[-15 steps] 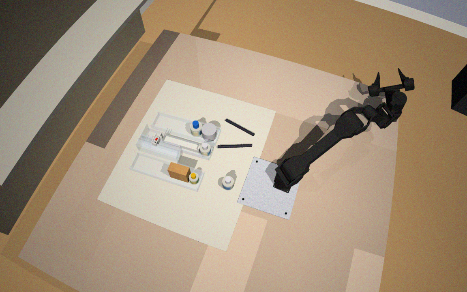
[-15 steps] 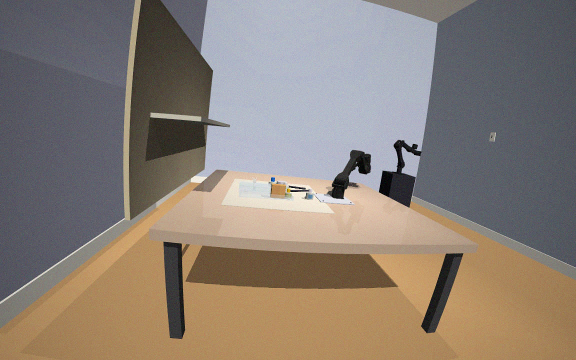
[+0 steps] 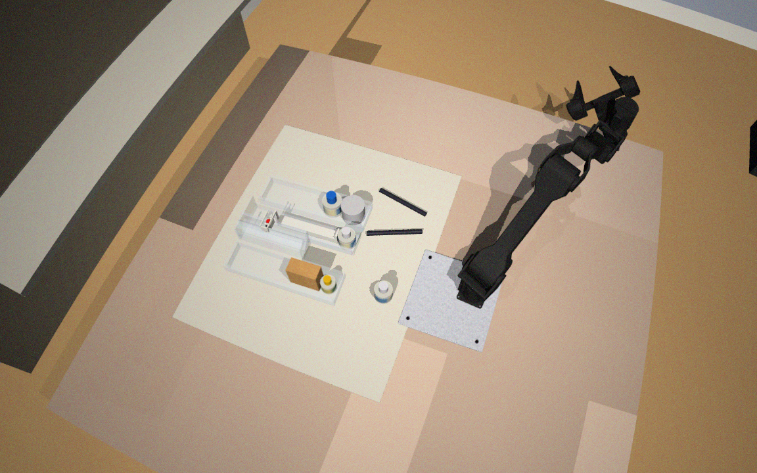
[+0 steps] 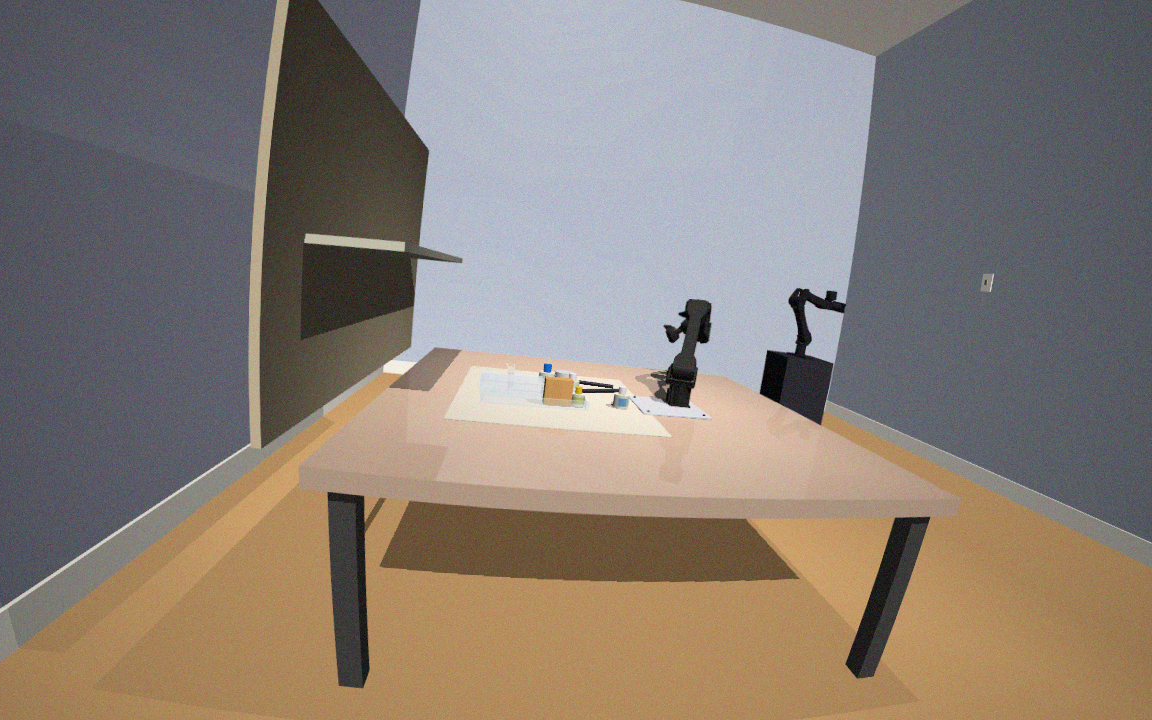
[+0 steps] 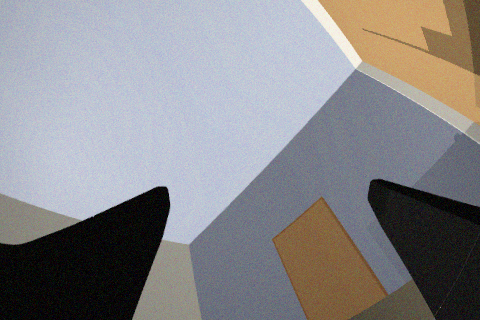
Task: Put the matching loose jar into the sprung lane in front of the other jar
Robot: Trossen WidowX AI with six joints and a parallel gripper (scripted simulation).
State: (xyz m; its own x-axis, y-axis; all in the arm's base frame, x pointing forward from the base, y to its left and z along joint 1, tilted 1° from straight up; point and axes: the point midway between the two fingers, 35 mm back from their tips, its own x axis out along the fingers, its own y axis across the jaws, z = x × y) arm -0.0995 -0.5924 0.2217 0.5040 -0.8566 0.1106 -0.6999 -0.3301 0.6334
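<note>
Right now the brown box is 45 cm ahead of my gripper tip, 77 cm to the left of it and 19 cm below it.
</note>
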